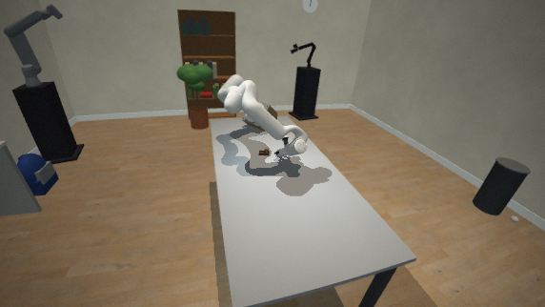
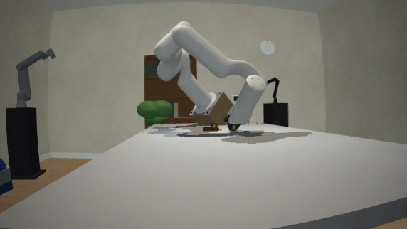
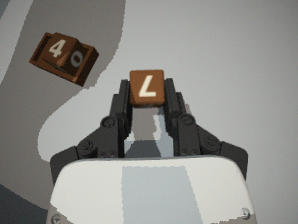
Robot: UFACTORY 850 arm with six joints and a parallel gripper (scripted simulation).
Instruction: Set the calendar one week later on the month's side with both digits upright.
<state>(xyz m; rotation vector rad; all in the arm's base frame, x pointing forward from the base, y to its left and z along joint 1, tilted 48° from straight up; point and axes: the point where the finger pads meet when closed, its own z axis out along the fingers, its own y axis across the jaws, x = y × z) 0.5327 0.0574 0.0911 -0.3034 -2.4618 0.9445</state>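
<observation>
The brown cube lies 2 cm behind my hand and 1 cm below it. From my hand the other things lie so: tray: 9 cm to the right, 7 cm behind, 2 cm below.
</observation>
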